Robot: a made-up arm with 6 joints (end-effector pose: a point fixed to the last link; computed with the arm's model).
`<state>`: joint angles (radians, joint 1 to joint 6).
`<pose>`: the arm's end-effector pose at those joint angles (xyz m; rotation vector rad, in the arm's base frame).
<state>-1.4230 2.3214 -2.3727 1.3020 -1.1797 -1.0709</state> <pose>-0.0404 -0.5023 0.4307 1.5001 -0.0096 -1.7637</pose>
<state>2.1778 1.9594 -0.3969 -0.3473 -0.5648 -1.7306</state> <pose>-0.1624 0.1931 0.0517 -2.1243 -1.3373 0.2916</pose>
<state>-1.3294 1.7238 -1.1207 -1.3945 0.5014 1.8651</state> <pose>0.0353 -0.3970 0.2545 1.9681 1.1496 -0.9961</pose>
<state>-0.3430 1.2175 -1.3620 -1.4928 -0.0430 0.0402</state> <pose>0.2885 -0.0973 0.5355 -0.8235 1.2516 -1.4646</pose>
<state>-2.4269 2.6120 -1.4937 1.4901 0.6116 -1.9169</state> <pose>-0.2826 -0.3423 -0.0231 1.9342 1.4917 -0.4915</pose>
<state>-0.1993 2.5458 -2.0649 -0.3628 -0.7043 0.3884</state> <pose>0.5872 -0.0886 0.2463 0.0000 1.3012 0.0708</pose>
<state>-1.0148 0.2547 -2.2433 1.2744 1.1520 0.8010</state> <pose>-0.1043 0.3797 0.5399 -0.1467 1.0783 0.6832</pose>
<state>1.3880 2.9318 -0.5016 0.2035 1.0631 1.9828</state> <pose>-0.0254 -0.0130 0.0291 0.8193 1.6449 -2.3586</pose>
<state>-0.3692 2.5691 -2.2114 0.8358 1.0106 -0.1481</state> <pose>0.5228 -0.1161 0.1484 0.7251 2.4328 0.8983</pose>
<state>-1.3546 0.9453 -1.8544 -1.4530 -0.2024 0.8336</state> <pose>0.0374 -0.0519 0.7301 0.0175 0.6789 -1.8528</pose>
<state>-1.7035 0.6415 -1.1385 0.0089 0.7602 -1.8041</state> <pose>-0.0169 -0.1328 0.4880 0.1116 -2.2467 1.8556</pose>
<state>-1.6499 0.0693 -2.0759 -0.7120 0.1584 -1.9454</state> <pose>0.0224 0.4497 0.5460 -0.3351 0.3607 1.9699</pose>
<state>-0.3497 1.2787 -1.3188 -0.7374 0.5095 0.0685</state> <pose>0.2857 -0.1489 0.4520 0.0042 1.9335 -0.9593</pose>
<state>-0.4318 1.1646 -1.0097 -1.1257 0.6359 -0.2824</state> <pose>0.2252 -0.1793 0.3895 -0.5640 2.2297 -1.5992</pose>
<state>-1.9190 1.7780 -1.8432 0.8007 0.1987 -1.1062</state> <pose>-0.1389 -0.4361 0.4792 1.2097 1.3524 -1.5918</pose>
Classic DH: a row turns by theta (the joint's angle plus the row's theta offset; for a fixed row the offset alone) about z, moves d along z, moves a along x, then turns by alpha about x. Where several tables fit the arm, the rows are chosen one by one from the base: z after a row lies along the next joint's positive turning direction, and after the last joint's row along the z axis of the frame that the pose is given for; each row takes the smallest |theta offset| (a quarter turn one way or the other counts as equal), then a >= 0, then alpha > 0; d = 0 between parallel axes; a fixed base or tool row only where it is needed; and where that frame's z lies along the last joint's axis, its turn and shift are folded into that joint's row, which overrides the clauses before.
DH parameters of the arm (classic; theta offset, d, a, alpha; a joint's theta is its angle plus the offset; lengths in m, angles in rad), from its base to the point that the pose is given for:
joint 1: 0 0.1709 0 -1.5708
joint 2: 0.1358 0 -0.2629 0
joint 3: 1.3478 0 -0.0217 1.5708
joint 4: 0 0.2485 0 -1.5708
joint 5: 0 0 0.0001 1.5708
joint 6: 0 0.1279 0 0

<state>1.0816 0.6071 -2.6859 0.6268 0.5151 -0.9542</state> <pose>-0.2070 -0.3101 0.6631 -0.1083 -0.3240 0.6590</pose>
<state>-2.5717 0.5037 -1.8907 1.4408 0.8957 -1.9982</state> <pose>0.2117 0.0180 0.6555 -0.4479 1.2846 -2.7732</pose>
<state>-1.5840 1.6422 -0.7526 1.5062 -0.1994 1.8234</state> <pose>-0.0295 -0.3303 0.1756 1.4581 -1.9406 0.6092</pose>
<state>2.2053 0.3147 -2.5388 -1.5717 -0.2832 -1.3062</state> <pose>0.2696 -0.4264 0.5448 0.6536 0.4654 -0.7419</pose>
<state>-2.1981 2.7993 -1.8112 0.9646 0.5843 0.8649</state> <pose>-0.2249 -0.4091 -0.0651 2.5162 -0.9528 0.5330</pose>
